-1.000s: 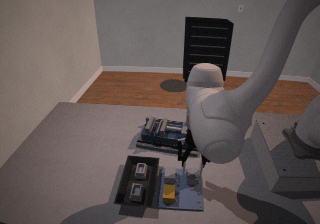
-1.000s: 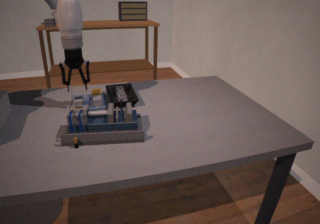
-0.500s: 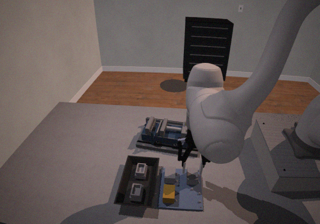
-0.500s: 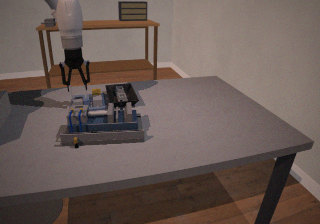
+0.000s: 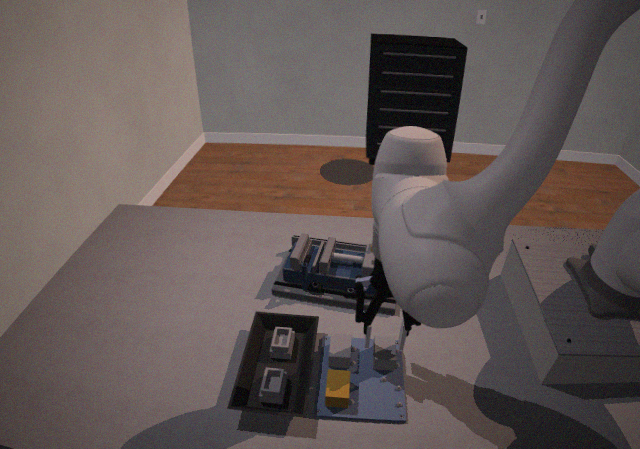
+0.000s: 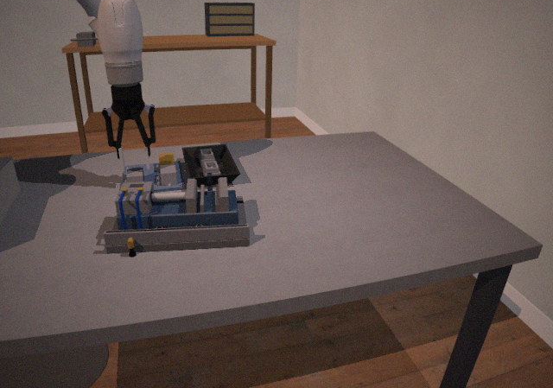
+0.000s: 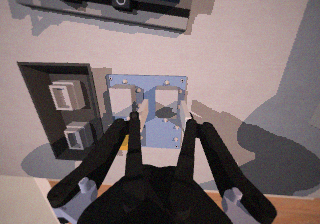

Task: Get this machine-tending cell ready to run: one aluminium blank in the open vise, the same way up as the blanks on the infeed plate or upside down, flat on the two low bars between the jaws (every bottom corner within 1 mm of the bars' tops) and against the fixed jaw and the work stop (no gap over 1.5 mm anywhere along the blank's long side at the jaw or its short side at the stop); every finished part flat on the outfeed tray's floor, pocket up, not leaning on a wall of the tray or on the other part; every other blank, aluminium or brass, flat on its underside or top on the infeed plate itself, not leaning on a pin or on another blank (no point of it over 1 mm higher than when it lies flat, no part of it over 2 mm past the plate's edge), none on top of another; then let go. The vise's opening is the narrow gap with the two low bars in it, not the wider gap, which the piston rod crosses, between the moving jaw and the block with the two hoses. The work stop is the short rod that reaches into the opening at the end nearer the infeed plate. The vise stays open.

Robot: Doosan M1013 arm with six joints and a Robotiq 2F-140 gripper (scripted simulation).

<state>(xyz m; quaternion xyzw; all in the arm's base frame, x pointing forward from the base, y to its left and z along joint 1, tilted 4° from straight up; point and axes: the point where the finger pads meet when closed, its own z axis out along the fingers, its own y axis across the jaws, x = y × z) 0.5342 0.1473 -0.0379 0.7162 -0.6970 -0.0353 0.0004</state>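
The infeed plate is 80 mm below my hand, 50 mm to the left of it and 40 mm ahead of it. The rest, counted from my hand: blue vise: 240 mm to the right, 110 mm ahead, 40 mm below; brass blank: 90 mm to the left, 80 mm ahead, 60 mm below; aluminium blank: 90 mm ahead, 60 mm below.
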